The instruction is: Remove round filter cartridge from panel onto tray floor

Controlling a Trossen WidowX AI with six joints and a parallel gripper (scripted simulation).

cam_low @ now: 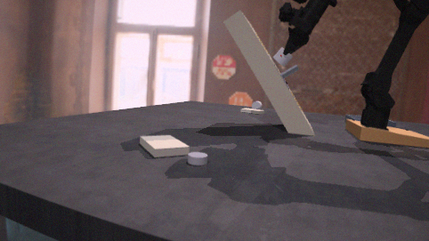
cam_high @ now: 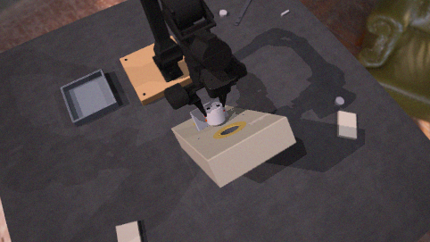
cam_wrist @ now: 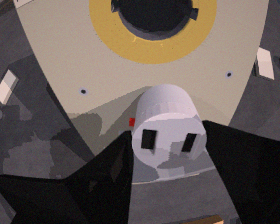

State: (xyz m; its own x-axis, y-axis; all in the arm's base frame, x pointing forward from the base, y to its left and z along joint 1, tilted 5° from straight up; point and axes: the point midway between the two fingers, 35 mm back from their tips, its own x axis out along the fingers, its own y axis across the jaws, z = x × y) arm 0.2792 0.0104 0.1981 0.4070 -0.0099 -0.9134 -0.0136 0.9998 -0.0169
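Now: gripper tip 40 mm short of the beige service panel and 50 mm above it. The rest, counted from my gripper tip: white filter cartridge right at my gripper tip.
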